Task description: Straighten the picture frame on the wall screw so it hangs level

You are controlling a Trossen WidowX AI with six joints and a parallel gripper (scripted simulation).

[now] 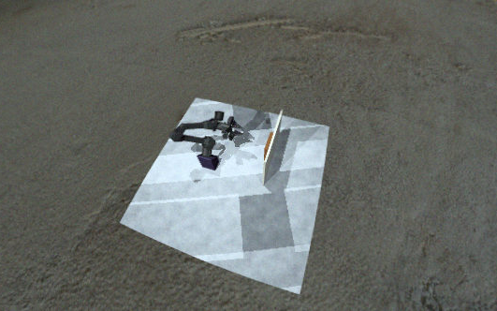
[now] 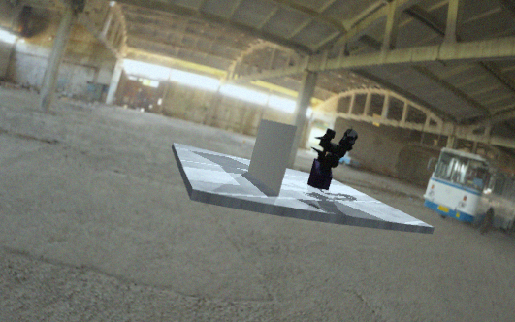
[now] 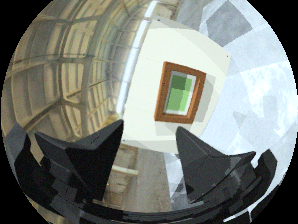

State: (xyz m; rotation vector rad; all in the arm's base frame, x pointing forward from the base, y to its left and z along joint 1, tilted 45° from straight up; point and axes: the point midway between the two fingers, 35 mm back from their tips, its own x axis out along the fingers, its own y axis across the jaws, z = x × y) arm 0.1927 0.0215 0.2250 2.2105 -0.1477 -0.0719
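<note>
My gripper tip is now 20 cm short of the picture frame, 9 cm above it and 3 cm to the left of it. The rest, counted from my gripper tip: wall panel 21 cm ahead, 10 cm below, 2 cm to the right.
</note>
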